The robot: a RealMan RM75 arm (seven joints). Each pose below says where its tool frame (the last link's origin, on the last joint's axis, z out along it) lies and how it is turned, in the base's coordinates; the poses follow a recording.
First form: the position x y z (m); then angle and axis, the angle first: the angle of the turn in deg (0 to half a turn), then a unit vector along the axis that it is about.
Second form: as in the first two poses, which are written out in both.
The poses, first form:
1: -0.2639 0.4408 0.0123 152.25 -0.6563 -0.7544 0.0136
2: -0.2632 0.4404 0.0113 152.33 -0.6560 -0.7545 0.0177
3: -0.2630 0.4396 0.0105 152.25 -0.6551 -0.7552 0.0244
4: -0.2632 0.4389 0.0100 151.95 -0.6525 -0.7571 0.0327
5: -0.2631 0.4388 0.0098 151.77 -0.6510 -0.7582 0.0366
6: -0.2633 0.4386 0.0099 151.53 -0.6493 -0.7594 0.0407
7: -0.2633 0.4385 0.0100 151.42 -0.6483 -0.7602 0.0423
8: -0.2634 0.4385 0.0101 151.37 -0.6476 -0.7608 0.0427
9: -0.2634 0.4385 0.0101 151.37 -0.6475 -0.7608 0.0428
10: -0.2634 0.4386 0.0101 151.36 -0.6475 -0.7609 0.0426
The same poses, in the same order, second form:
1: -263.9 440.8 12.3 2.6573 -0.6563 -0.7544 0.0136
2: -263.2 440.4 11.3 2.6587 -0.6560 -0.7545 0.0177
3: -263.0 439.6 10.5 2.6573 -0.6551 -0.7552 0.0244
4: -263.2 438.9 10.0 2.6520 -0.6525 -0.7571 0.0327
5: -263.1 438.8 9.8 2.6489 -0.6510 -0.7582 0.0366
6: -263.3 438.6 9.9 2.6447 -0.6493 -0.7594 0.0407
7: -263.3 438.5 10.0 2.6428 -0.6483 -0.7602 0.0423
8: -263.4 438.5 10.1 2.6419 -0.6476 -0.7608 0.0427
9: -263.4 438.5 10.1 2.6419 -0.6475 -0.7608 0.0428
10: -263.4 438.6 10.1 2.6417 -0.6475 -0.7609 0.0426
